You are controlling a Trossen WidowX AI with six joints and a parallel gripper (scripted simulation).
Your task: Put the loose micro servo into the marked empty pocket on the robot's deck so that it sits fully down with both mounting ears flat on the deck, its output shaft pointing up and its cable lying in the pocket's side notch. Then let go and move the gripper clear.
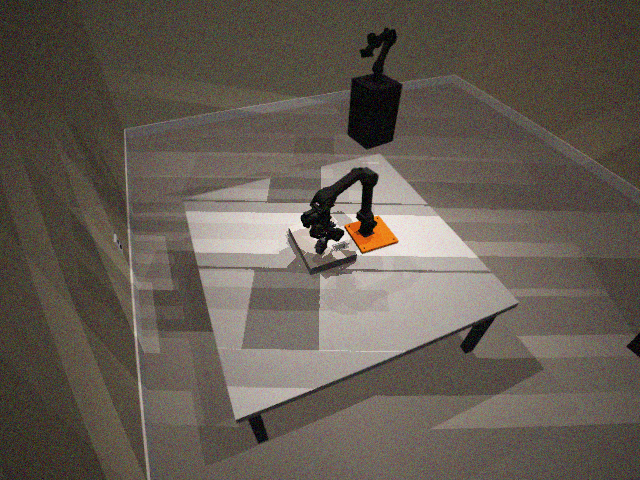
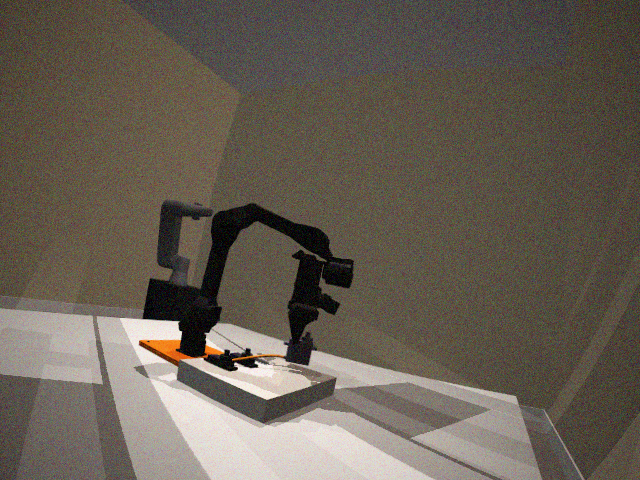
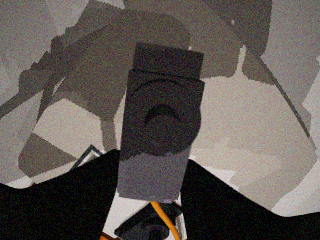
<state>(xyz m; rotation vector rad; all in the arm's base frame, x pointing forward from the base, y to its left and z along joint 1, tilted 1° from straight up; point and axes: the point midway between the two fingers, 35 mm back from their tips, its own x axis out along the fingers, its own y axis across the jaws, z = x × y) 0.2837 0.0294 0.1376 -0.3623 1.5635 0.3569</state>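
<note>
My gripper tip is now 1 cm short of the pale grey deck, 8 cm to the left of it and 10 cm above it.
</note>
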